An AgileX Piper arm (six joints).
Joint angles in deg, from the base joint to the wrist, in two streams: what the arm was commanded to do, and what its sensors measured. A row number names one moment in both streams.
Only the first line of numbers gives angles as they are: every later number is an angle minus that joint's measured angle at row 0.
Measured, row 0: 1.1, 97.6, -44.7, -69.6, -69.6, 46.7
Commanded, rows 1 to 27: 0.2, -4.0, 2.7, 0.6, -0.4, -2.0; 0.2, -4.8, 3.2, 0.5, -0.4, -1.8; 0.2, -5.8, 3.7, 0.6, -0.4, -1.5; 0.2, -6.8, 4.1, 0.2, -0.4, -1.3; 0.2, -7.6, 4.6, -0.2, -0.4, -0.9; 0.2, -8.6, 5.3, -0.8, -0.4, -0.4; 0.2, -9.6, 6.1, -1.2, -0.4, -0.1; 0.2, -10.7, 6.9, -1.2, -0.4, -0.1; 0.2, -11.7, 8.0, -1.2, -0.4, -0.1; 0.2, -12.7, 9.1, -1.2, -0.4, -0.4; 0.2, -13.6, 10.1, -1.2, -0.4, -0.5; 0.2, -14.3, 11.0, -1.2, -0.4, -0.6; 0.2, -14.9, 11.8, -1.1, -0.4, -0.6; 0.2, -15.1, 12.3, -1.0, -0.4, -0.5; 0.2, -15.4, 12.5, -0.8, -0.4, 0.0; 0.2, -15.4, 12.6, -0.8, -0.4, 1.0; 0.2, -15.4, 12.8, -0.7, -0.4, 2.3; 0.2, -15.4, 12.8, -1.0, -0.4, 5.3; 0.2, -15.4, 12.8, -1.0, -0.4, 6.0; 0.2, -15.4, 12.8, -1.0, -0.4, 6.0; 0.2, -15.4, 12.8, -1.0, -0.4, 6.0; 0.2, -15.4, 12.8, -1.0, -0.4, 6.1; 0.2, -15.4, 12.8, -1.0, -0.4, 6.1; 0.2, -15.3, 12.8, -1.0, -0.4, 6.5; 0.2, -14.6, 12.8, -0.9, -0.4, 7.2; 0.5, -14.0, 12.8, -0.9, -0.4, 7.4; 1.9, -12.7, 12.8, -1.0, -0.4, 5.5
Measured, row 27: 0.1, -14.9, 12.4, -1.6, 0.0, 6.6
